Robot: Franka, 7 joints.
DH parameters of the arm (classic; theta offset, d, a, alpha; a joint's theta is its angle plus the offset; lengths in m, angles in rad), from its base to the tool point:
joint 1: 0 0.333 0 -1.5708
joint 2: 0 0 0 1.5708
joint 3: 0 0.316 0.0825 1.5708
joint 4: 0 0 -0.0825 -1.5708
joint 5: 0 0.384 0 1.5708
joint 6: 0 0 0.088 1.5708
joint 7: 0 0.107 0 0
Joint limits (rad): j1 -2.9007..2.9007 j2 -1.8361..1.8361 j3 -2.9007..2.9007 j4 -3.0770..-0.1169 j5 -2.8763..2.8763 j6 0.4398..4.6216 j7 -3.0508..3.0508
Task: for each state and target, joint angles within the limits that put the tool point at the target. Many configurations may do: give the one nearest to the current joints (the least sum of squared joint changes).
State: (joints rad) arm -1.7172 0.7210 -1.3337 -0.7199 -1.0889 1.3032 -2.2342
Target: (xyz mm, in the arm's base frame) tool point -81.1 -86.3 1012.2
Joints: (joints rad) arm -1.6162 0.3243 -1.5895 -0.1169 -1.2859 0.6618 -2.2342
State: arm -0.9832 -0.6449 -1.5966 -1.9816 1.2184 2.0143 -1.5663
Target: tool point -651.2 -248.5 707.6
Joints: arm -0.5133 -0.8006 -1.6879 -1.1891 1.2772 2.2881 -1.5663
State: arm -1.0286 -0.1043 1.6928 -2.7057 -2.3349 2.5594 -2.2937
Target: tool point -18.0 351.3 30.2
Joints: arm -0.7517 -0.7527 2.5494 -2.4669 -2.2932 2.6068 -2.2937
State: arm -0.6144 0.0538 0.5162 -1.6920 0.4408 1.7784 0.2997
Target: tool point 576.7 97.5 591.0
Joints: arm -0.5066 0.0445 0.6215 -1.6603 0.4583 1.7917 0.2997
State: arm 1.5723 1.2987 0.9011 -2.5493 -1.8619 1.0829 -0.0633
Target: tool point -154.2 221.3 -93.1
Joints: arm 1.4785 1.3801 0.6255 -2.3300 -1.9125 1.1217 -0.0633
